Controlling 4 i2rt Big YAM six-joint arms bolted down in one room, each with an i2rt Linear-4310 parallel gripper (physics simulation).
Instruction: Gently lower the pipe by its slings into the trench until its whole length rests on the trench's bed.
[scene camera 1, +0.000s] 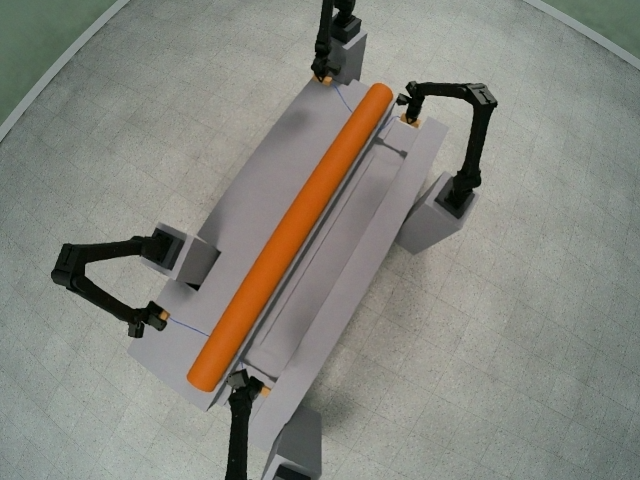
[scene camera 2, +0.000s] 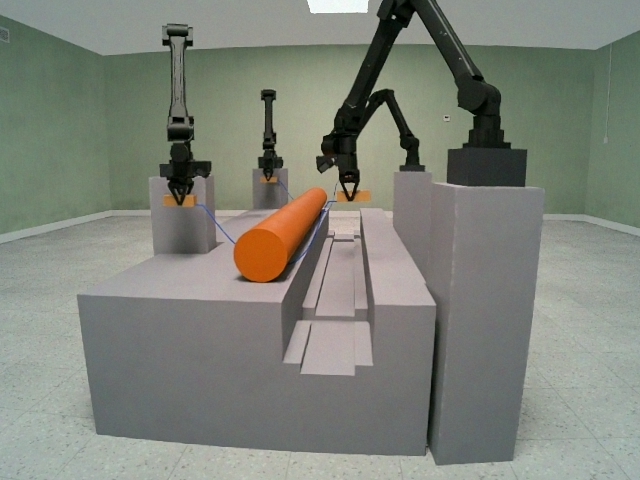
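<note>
The orange pipe (scene camera 1: 294, 227) (scene camera 2: 279, 232) lies lengthwise on the wide left bank (scene camera 1: 273, 170) (scene camera 2: 170, 279), beside the trench (scene camera 1: 323, 284) (scene camera 2: 334, 289). Blue slings run from the pipe to orange handles raised above the block. In scene camera 1, the left gripper (scene camera 1: 162, 316), bottom gripper (scene camera 1: 262, 389), top gripper (scene camera 1: 322, 78) and right gripper (scene camera 1: 410, 120) are at the handles. In scene camera 2, the near left gripper (scene camera 2: 179, 198), far left gripper (scene camera 2: 268, 176) and near right gripper (scene camera 2: 350, 195) are shut on handles. The far right gripper is hidden behind the near right arm.
The narrow right bank (scene camera 1: 356, 268) (scene camera 2: 395, 268) borders the trench. Grey pedestals (scene camera 1: 196, 260) (scene camera 1: 439, 222) (scene camera 2: 485, 310) (scene camera 2: 412, 206) carry the arms close to the block's long sides. The trench has stepped ledges along its walls.
</note>
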